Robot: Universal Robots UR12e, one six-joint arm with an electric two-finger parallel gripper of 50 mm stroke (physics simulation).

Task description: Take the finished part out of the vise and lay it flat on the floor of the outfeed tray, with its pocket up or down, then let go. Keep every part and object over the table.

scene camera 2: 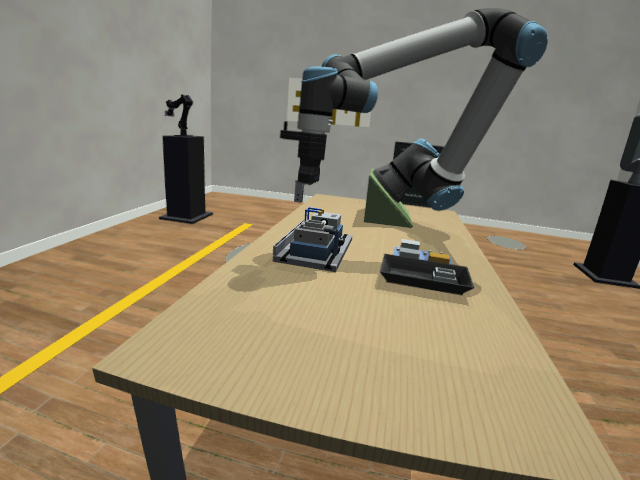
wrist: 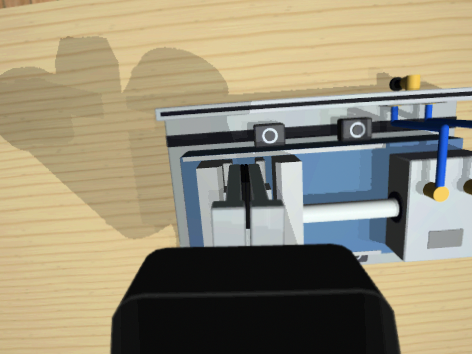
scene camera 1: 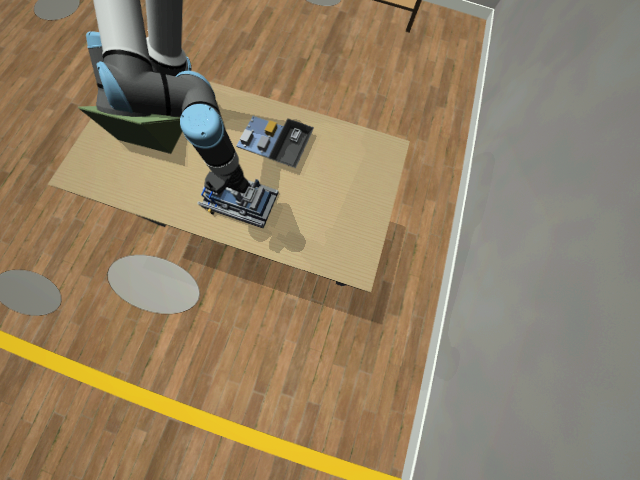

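Seen in the pictures: gripper, fingertip midpoint: (scene camera 2: 298,201) (wrist: 244,183) (scene camera 1: 240,199); arm's base, link origin: (scene camera 2: 385,187) (scene camera 1: 125,111).
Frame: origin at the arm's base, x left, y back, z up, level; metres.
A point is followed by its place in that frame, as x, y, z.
Observation:
The vise (scene camera 1: 265,204) {-0.186, -0.715, -0.090} (scene camera 2: 312,249) {-0.170, -0.715, -0.086} (wrist: 340,172) {-0.211, -0.569, -0.076} has a blue body and grey jaws and stands on a grey base plate. The finished part (scene camera 1: 250,194) {-0.181, -0.658, -0.036} (scene camera 2: 316,224) {-0.173, -0.671, -0.024}, light grey with a rectangular pocket, sits between its jaws, pocket up; in the wrist view my gripper hides it. My gripper (scene camera 2: 298,200) {-0.236, -0.657, 0.033} (wrist: 244,183) {-0.236, -0.657, 0.033} is shut and empty, its fingers almost touching, and hangs above the vise with a gap below the tips. The dark outfeed tray (scene camera 1: 291,153) {0.111, -0.727, -0.124} (scene camera 2: 413,279) {0.115, -0.780, -0.102} stands across the table from the vise. Another pocketed grey part (scene camera 1: 295,134) {0.204, -0.717, -0.103} (scene camera 2: 444,273) {0.198, -0.733, -0.092} lies flat at one end of it.
Beside the tray is a blue plate (scene camera 1: 256,125) {0.208, -0.506, -0.128} with grey blocks (scene camera 1: 247,136) (scene camera 2: 409,249) and a yellow block (scene camera 1: 270,128) {0.188, -0.595, -0.092} (scene camera 2: 439,257) {0.198, -0.609, -0.093}. Blue tubes (wrist: 442,160) {-0.225, -0.508, -0.026} rise at the vise's cylinder end. A green wedge (scene camera 1: 149,135) {-0.072, -0.152, -0.008} (scene camera 2: 381,206) {-0.004, -0.169, -0.057} carries the arm's base.

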